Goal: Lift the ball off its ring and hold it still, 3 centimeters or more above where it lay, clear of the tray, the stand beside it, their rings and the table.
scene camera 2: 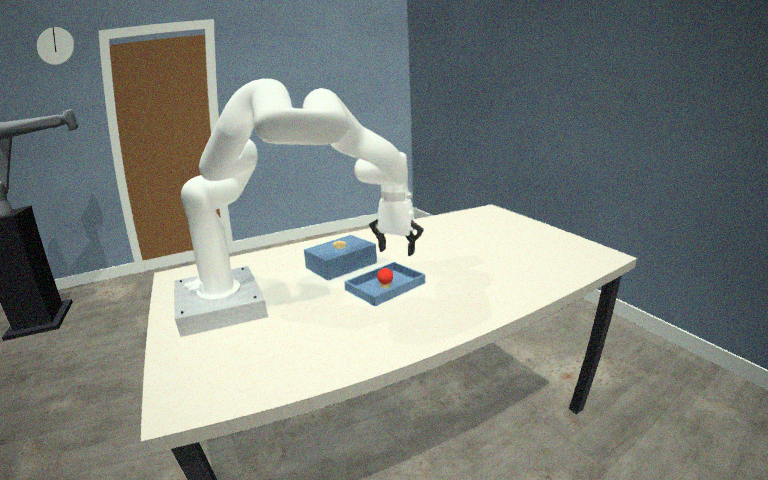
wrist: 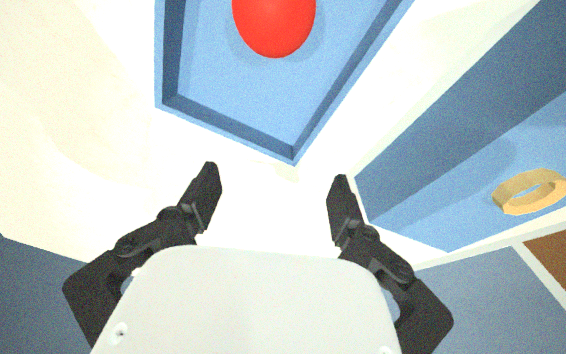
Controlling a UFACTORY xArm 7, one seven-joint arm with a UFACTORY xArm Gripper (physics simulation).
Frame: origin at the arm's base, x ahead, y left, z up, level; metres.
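Seen in the pictures: gripper, fingertip midpoint: [scene camera 2: 396, 252] [wrist: 275, 181]; arm's base at its link origin: [scene camera 2: 218, 290].
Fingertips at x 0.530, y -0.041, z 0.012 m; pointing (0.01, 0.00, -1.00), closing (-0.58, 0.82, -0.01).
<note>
Offsets run from my fingertips to a thing's top centre. "pt": to the spot under its first point. Level surfaces: height alone.
A red ball {dz -0.011, dx -0.074, dy -0.063 m} [scene camera 2: 385, 276] [wrist: 274, 25] rests on its small tan ring {pt dz -0.045, dx -0.083, dy -0.081 m} [scene camera 2: 385, 285] inside the shallow blue tray {dz -0.038, dx -0.074, dy -0.063 m} [scene camera 2: 361, 297] [wrist: 225, 131]. In the wrist view the ball is cut off by the top edge and its ring is hidden. My gripper [scene camera 2: 395, 249] [wrist: 275, 181] is open, with nothing between the fingers. It hangs above the table near the tray's back side; in the wrist view the ball lies beyond the fingertips. The blue block-like stand [scene camera 2: 339, 264] [wrist: 440, 125] is beside the tray, with an empty tan ring {pt dz +0.009, dx -0.130, dy +0.126 m} [scene camera 2: 339, 245] [wrist: 511, 205] on top.
The white table {dz -0.066 m} [scene camera 2: 283, 362] bears the tray, the stand and the grey base plate [scene camera 2: 220, 322] of my arm. The stand is behind the tray in the scene view and to the right of my fingers in the wrist view. The table's far right corner lies beyond the tray.
</note>
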